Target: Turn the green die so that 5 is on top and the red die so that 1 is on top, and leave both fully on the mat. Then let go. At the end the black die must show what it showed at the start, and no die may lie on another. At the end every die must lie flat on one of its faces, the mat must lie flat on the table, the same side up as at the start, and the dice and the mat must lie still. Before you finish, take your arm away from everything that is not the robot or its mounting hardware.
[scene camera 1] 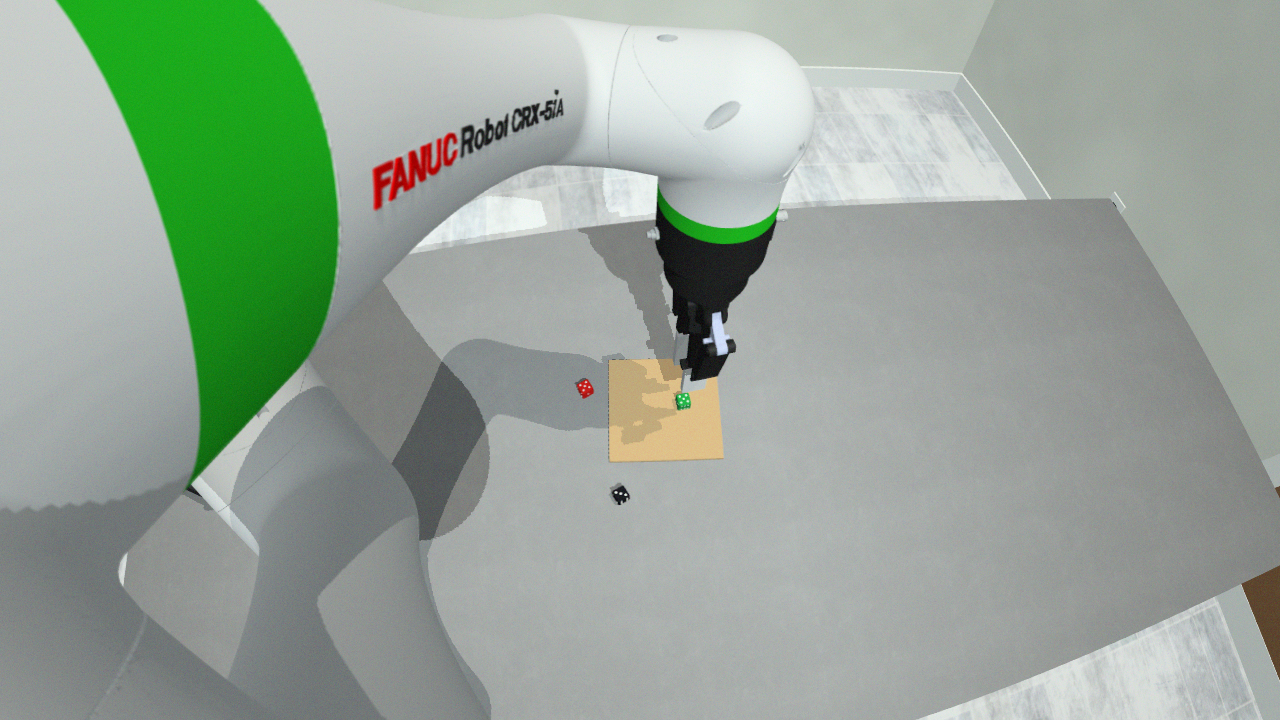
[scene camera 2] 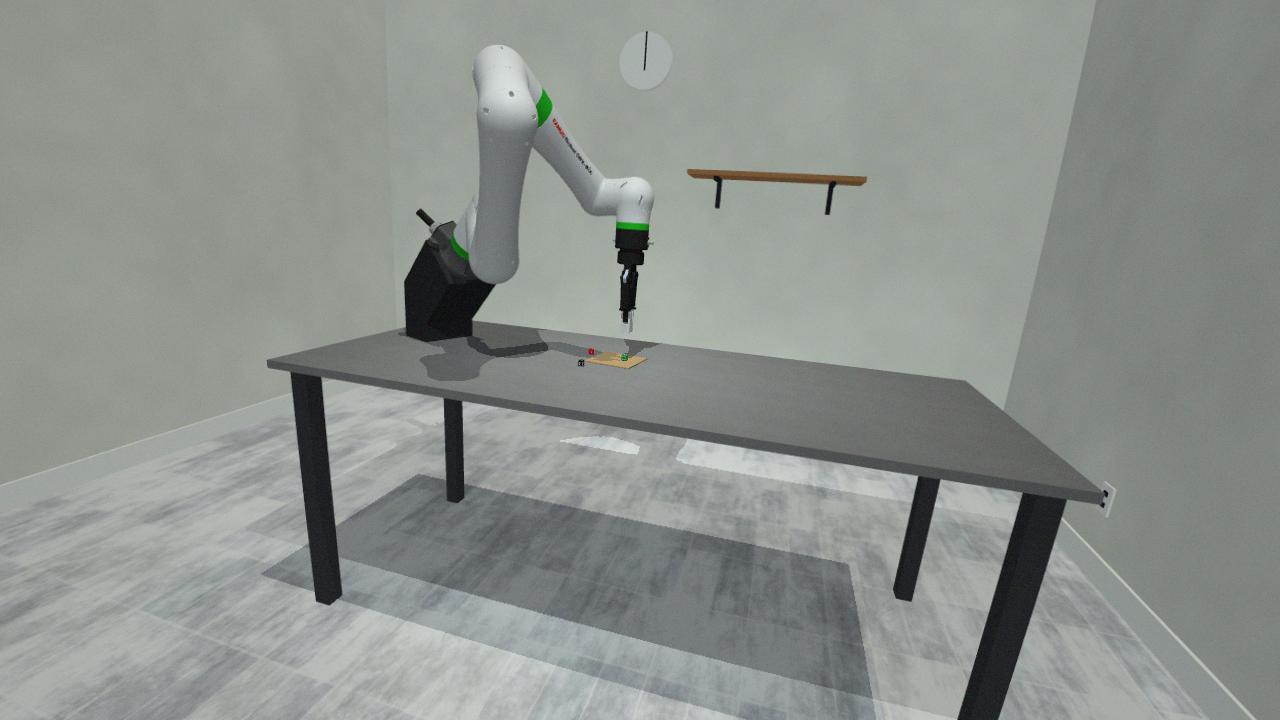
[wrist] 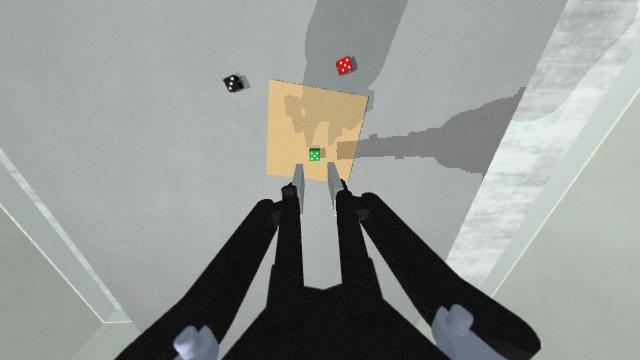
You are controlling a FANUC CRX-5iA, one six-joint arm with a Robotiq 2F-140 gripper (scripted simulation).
Scene:
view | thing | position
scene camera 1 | my gripper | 688,374
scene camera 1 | tan mat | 645,425
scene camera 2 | my gripper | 626,332
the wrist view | my gripper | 315,173
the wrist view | tan mat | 300,117

